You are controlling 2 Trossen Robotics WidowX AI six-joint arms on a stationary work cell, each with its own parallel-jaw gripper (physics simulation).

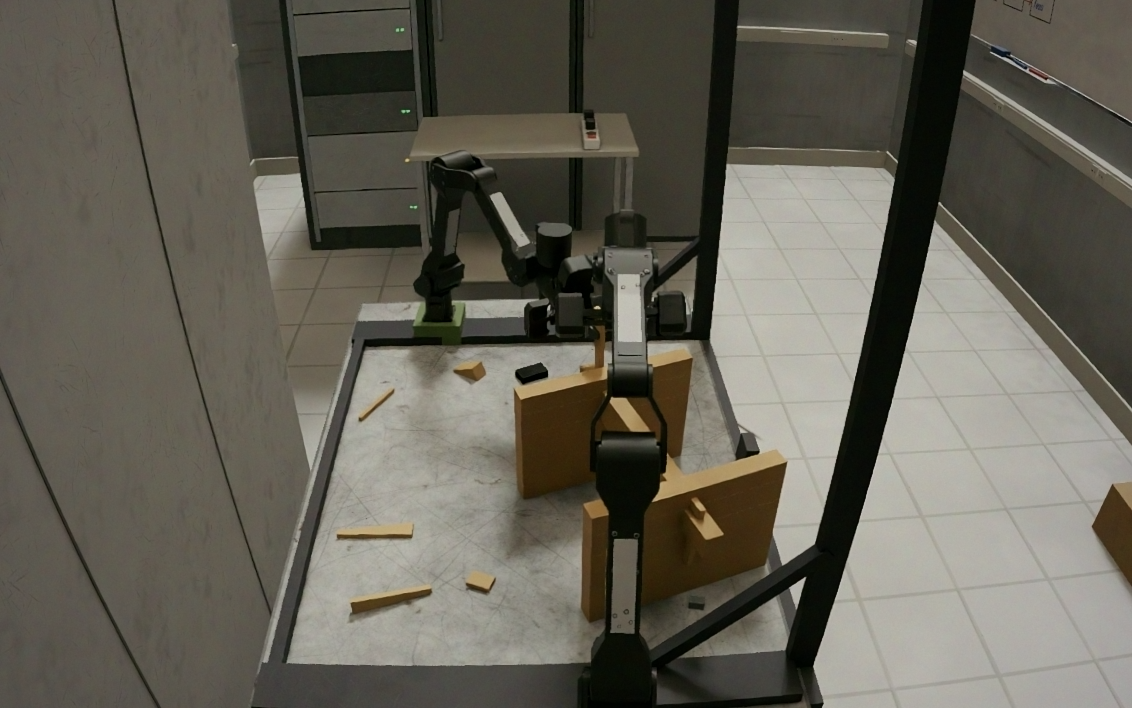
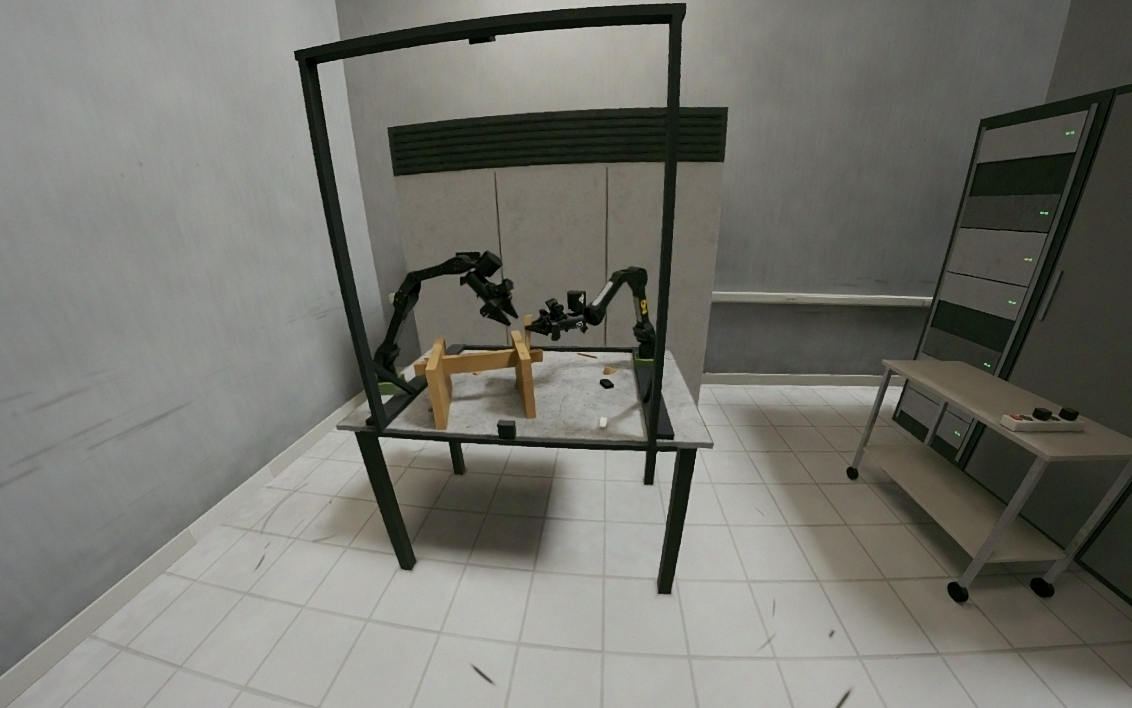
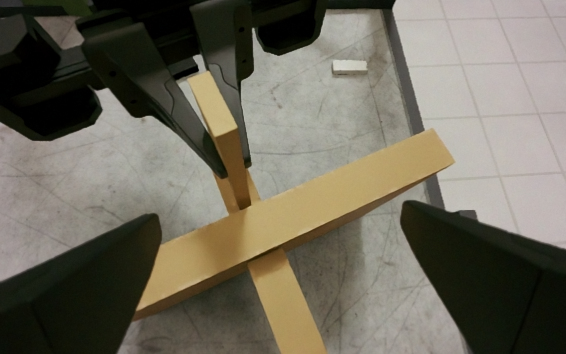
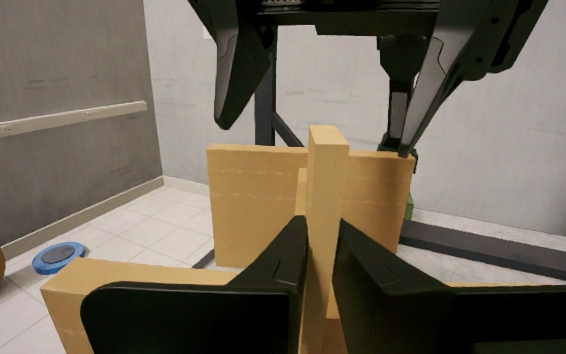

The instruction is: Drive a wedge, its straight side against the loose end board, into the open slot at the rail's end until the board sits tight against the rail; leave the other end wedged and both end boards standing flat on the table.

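Places are measured from the left arm's base along level axes (x left, y up, z ahead), in millimetres.
Pixels of known places: left gripper, fingertip midpoint: (image 2: 514,321) (image 3: 282,218) (image 4: 300,138); right gripper, fingertip midpoint: (image 1: 602,336) (image 2: 524,327) (image 3: 236,170) (image 4: 315,226); right arm's base at its link origin: (image 1: 439,314) (image 2: 646,356).
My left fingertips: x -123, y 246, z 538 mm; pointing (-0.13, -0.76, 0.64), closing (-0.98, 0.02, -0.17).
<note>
Ahead of a thing's pixels: the offset from my left fingertips to its top centre. "*": to the spot under its first point.
The loose end board @[dy -82, dx +12, dz +15 mm] (image 1: 555,434) (image 2: 523,384) (image 3: 325,185) and the other end board @[dy -82, dx -38, dz -265 mm] (image 1: 726,551) (image 2: 437,384) (image 4: 255,210) stand upright on the table, joined by the rail @[dy -104, dx -13, dz -127 mm] (image 1: 626,417) (image 2: 484,361) (image 3: 287,300). A small wedge @[* dy -98, dx -41, dz -294 mm] (image 1: 697,505) sits in the rail's near end. My right gripper (image 2: 530,328) (image 3: 236,170) (image 4: 315,226) is shut on an upright wedge @[dy +14, dx +18, dz +45 mm] (image 1: 599,346) (image 3: 212,100) (image 4: 327,170), whose lower end meets the rail's end close against the loose board. My left gripper (image 2: 509,321) (image 3: 282,218) (image 4: 300,138) is open and empty above that board. How deep the held wedge sits is unclear.
Two long wedge-like pieces @[dy -285, dx +405, dz -62 mm] (image 1: 375,531) @[dy -267, dx +385, dz -215 mm] (image 1: 390,598), a thin stick @[dy -285, dx +394, dz +285 mm] (image 1: 377,404), small wooden blocks @[dy -285, dx +249, dz -201 mm] (image 1: 480,581) @[dy -267, dx +205, dz +363 mm] (image 1: 469,369) and a black block @[dy -280, dx +83, dz +328 mm] (image 1: 530,373) lie at the left. A white block @[dy -283, dx -192, dz +274 mm] (image 3: 349,67) lies beyond the loose board. Black frame posts (image 1: 893,275) rise beside the table.
</note>
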